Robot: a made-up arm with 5 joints.
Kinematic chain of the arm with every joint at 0, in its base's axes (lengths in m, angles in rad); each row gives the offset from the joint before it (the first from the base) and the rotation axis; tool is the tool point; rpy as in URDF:
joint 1: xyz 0.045 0 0.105 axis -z
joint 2: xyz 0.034 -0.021 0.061 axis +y
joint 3: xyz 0.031 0 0.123 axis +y
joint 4: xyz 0.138 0 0.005 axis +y
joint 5: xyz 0.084 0.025 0 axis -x
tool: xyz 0 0 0 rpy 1.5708 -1.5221 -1.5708
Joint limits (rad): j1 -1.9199..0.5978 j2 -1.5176..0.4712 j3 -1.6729..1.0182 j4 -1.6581..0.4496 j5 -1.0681..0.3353
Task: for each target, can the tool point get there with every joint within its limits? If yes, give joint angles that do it. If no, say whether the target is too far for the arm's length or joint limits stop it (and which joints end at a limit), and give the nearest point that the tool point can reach.
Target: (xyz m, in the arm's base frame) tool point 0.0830 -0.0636 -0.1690
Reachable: no: joint limits stop it (at a limit: joint 1, joint 2, joint 3) | nearest point 0.1424 -0.0615 0.0425 | short by 0.220 m
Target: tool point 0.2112 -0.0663 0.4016
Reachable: yes | joints 0.4022 -0.1218 -0.0314 -1.4958 -0.6463
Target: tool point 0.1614 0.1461 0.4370
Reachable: yes | joints -0.8768 -0.1595 -0.2762 -0.9105 -0.2348
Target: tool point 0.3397 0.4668 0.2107
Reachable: no: too far | nearest point 0.2255 0.2859 0.2357 | short by 0.215 m
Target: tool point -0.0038 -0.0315 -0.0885
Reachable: no: joint limits stop it (at a limit: joint 1, joint 2, joint 3, joint 4) | nearest point 0.0059 0.0958 0.0460 | short by 0.185 m
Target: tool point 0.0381 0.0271 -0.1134
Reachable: no: joint limits stop it (at a limit: joint 2, joint 3, joint 4) | nearest point 0.0195 0.1003 0.0460 | short by 0.176 m
